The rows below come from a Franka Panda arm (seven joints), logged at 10 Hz.
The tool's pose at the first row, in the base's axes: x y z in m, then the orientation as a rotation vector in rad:
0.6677 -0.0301 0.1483 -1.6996 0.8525 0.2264
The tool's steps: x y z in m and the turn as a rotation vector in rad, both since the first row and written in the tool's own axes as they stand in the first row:
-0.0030 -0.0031 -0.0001 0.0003 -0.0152 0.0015
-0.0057 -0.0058 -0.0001 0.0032 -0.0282 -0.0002
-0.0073 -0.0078 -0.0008 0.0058 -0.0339 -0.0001
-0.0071 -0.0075 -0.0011 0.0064 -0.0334 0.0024
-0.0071 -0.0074 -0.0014 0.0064 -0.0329 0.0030
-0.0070 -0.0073 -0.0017 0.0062 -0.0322 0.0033
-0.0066 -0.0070 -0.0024 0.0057 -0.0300 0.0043
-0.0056 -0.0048 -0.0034 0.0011 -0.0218 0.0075
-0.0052 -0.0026 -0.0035 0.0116 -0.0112 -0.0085
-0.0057 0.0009 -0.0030 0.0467 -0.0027 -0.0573
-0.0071 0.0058 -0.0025 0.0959 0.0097 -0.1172
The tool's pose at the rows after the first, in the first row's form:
0.6675 -0.0287 0.1524 -1.6950 0.8426 0.2399
0.6673 -0.0274 0.1560 -1.6898 0.8314 0.2482
0.6672 -0.0272 0.1586 -1.6859 0.8273 0.2518
0.6671 -0.0276 0.1584 -1.6845 0.8298 0.2528
0.6670 -0.0279 0.1584 -1.6844 0.8307 0.2528
0.6669 -0.0282 0.1583 -1.6846 0.8315 0.2525
0.6668 -0.0290 0.1581 -1.6852 0.8340 0.2516
0.6658 -0.0305 0.1562 -1.6903 0.8429 0.2491
0.6647 -0.0309 0.1543 -1.6894 0.8367 0.2246
0.6622 -0.0305 0.1518 -1.6773 0.8001 0.1686
0.6582 -0.0298 0.1486 -1.6557 0.7563 0.0963

